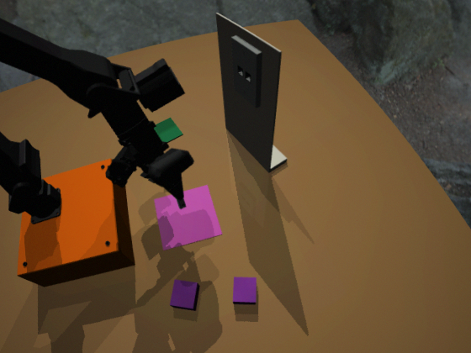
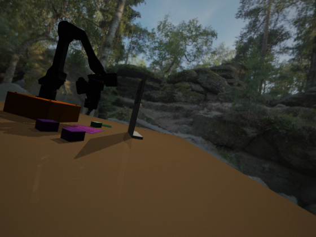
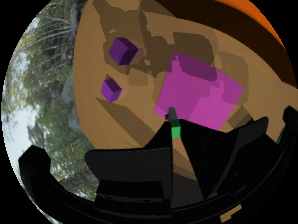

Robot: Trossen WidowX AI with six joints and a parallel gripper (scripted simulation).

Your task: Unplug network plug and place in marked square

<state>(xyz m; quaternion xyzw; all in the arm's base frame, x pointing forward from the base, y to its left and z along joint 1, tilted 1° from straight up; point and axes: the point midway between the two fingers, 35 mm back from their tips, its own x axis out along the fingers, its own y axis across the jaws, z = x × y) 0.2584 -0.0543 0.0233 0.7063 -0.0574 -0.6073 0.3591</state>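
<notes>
The magenta marked square is 8 cm below my gripper tip. The rest, counted from my gripper tip: green network plug (right at my gripper tip); grey upright panel (18 cm ahead, 12 cm to the left, 6 cm above).
</notes>
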